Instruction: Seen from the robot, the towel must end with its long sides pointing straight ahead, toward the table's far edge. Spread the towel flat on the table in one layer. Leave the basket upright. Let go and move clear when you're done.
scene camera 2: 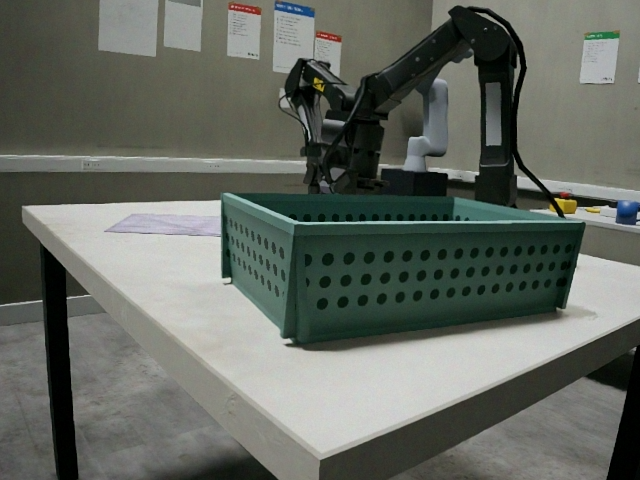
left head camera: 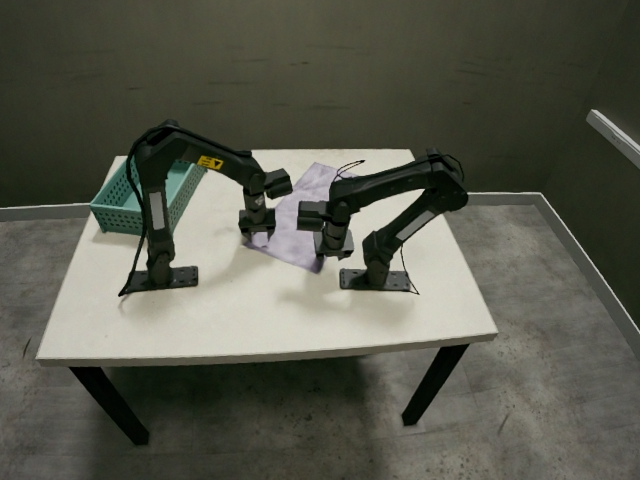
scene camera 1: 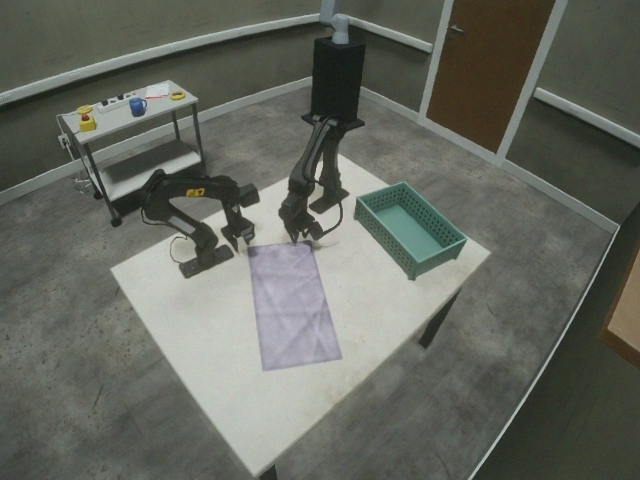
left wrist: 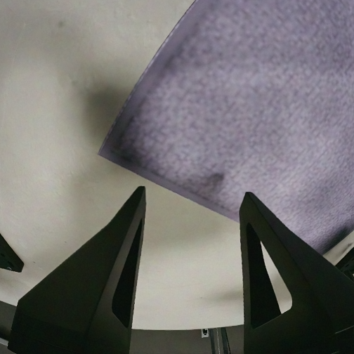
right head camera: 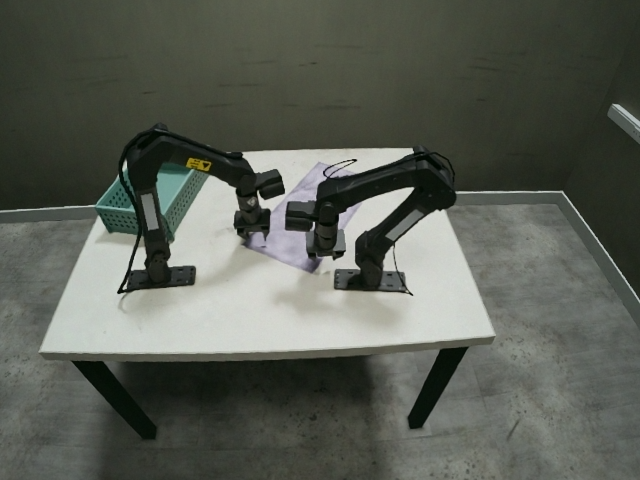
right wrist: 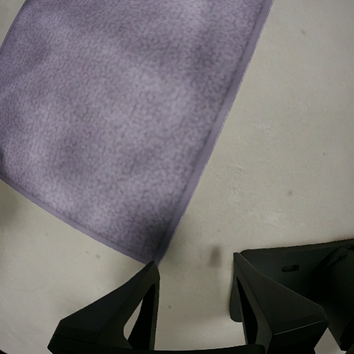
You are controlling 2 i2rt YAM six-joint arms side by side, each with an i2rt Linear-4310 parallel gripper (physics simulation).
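The lavender towel (left head camera: 289, 240) (right head camera: 289, 249) (scene camera 1: 289, 310) (scene camera 2: 165, 225) (left wrist: 250, 100) (right wrist: 125, 125) lies flat in one layer with faint creases. In the head views its long sides slant, far end to the right. My left gripper (left head camera: 257, 238) (right head camera: 251, 237) (scene camera 1: 305, 241) (left wrist: 194, 197) is partly open and empty, low by the near left corner. My right gripper (left head camera: 333, 257) (right head camera: 325, 257) (scene camera 1: 243, 248) (right wrist: 194, 264) is partly open and empty, one fingertip beside the near right corner. The green basket (left head camera: 186, 196) (right head camera: 186, 196) (scene camera 1: 413, 227) (scene camera 2: 439, 320) stands upright.
The basket is at the back left of the white table (left head camera: 248, 320) (scene camera 1: 191, 330) in the head views. The right forearm reaches over the towel's far part there. The two wrists are close together. A small cart (scene camera 1: 196, 129) stands behind the table in scene camera 1.
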